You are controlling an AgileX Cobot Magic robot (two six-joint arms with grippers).
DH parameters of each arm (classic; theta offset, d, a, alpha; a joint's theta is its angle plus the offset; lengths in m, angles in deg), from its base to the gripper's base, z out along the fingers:
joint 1: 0 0.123 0 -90
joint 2: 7.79 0 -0.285 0
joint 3: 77.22 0 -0.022 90
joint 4: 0 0.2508 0 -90
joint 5: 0 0 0.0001 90
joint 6: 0 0.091 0 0
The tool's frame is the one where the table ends.
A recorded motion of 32 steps. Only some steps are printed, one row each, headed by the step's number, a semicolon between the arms.
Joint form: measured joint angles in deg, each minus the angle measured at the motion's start. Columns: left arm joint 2, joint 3, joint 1, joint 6, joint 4, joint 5; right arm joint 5, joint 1, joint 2, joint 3, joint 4, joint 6.
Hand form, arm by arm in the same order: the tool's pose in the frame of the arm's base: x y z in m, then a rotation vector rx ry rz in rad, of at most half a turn. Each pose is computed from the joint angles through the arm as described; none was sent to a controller.
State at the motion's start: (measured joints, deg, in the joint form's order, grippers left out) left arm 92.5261 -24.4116 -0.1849 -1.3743 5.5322 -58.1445; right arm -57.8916 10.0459 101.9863 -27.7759 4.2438 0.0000
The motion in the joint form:
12: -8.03 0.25 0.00 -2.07 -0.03 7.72; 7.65 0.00 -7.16 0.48 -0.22 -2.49
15: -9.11 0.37 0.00 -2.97 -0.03 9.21; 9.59 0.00 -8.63 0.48 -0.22 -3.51
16: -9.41 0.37 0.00 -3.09 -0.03 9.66; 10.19 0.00 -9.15 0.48 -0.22 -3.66
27: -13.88 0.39 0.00 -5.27 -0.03 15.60; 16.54 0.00 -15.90 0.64 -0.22 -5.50
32: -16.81 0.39 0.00 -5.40 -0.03 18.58; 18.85 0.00 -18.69 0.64 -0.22 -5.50
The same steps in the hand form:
12: 0.2624 -0.0076 0.2059 0.0598 1.6580 -0.0629; 0.2826 0.0451 0.1692 -0.1164 1.7832 0.0789
15: 0.2602 -0.0074 0.2079 0.0469 1.6678 -0.0723; 0.2807 0.0449 0.1735 -0.1327 1.7902 0.0681
16: 0.2597 -0.0074 0.2086 0.0452 1.6705 -0.0732; 0.2801 0.0448 0.1751 -0.1351 1.7914 0.0670
27: 0.2515 -0.0067 0.2191 0.0130 1.6974 -0.0912; 0.2698 0.0435 0.1974 -0.1624 1.7848 0.0531
32: 0.2458 -0.0063 0.2271 0.0110 1.6982 -0.0872; 0.2652 0.0429 0.2071 -0.1613 1.7765 0.0570

